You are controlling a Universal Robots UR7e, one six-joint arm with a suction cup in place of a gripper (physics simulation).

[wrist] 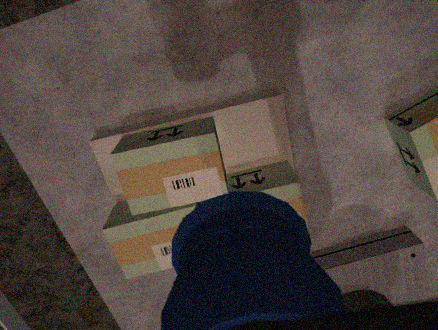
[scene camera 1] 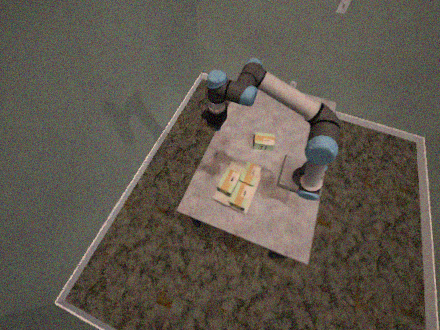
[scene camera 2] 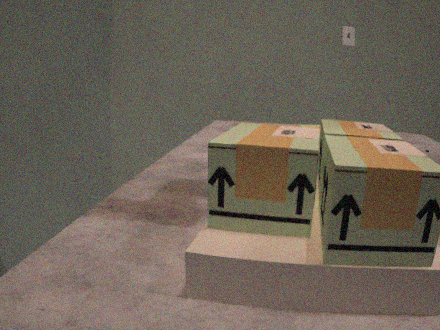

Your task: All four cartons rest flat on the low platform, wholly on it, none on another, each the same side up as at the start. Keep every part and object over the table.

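Frame: origin at the arm's base, x right, y ahead, z up, level; metres.
Seen in the pictures: end effector, tool point: (wrist: 241, 254).
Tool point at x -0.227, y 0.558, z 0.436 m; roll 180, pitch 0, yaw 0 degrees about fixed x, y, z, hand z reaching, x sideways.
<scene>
Offsets run from my tool point to a thing's top centre. Level surfaces: height alone.
Three green cartons with orange tape rest flat on the low platform @[dy -0.198, dx -0.044, dz -0.448 m] (scene camera 1: 221, 200) (scene camera 2: 300, 287) (wrist: 247, 132): the left carton @[dy -0.138, dx -0.080, dz -0.363 m] (scene camera 1: 229, 180) (scene camera 2: 263, 185) (wrist: 170, 172), the near right carton @[dy -0.251, dx -0.122, dz -0.363 m] (scene camera 1: 242, 195) (scene camera 2: 380, 200) (wrist: 145, 245) and the far right carton @[dy -0.234, dx +0.036, dz -0.363 m] (scene camera 1: 250, 173) (scene camera 2: 362, 127) (wrist: 285, 177). Part of the platform beside the left carton is bare. The fourth carton @[dy -0.193, dx +0.367, dz -0.411 m] (scene camera 1: 264, 141) (wrist: 425, 145) stands on the table, apart from the platform. My suction gripper (scene camera 1: 216, 126) is off and carries nothing; it hangs by the table's far left edge. In the wrist view a dark blue arm part hides parts of two cartons.
The arm's base plate (scene camera 1: 286, 176) (wrist: 380, 270) lies on the table @[dz -0.496 m] (scene camera 1: 280, 225) (scene camera 2: 100, 260) (wrist: 90, 80), right of the platform. The arm reaches across the table's far end. A pale border (scene camera 1: 122, 200) surrounds the dark floor.
</scene>
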